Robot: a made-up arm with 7 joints.
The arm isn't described. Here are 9 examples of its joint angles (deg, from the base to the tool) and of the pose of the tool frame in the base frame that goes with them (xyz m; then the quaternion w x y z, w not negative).
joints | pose
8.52 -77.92 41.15 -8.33 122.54 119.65 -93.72 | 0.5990 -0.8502 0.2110 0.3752 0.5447 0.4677 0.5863
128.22 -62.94 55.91 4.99 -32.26 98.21 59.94 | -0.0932 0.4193 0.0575 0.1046 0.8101 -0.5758 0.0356
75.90 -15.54 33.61 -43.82 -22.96 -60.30 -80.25 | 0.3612 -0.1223 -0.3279 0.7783 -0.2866 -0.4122 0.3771
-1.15 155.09 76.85 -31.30 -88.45 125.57 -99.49 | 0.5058 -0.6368 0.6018 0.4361 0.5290 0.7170 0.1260
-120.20 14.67 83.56 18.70 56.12 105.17 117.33 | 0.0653 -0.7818 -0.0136 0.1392 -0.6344 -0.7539 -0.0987
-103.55 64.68 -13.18 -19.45 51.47 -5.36 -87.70 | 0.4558 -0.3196 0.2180 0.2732 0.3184 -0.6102 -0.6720
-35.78 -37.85 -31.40 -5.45 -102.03 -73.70 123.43 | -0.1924 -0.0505 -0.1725 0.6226 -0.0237 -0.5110 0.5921
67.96 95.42 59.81 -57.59 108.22 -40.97 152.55 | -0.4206 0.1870 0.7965 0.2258 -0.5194 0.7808 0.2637
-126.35 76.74 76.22 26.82 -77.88 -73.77 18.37 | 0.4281 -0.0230 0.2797 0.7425 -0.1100 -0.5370 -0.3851
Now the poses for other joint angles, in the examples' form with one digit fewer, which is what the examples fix.
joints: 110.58 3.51 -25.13 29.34 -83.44 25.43 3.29
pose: -0.110 0.152 0.056 0.396 -0.798 0.453 0.045
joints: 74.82 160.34 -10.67 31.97 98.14 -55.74 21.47
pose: 0.265 0.321 0.209 0.098 0.309 0.945 0.040
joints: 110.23 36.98 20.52 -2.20 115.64 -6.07 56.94
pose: 0.452 -0.570 0.826 0.109 0.187 -0.140 -0.966
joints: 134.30 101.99 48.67 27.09 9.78 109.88 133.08
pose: 0.760 0.016 0.302 0.132 -0.179 0.923 0.313
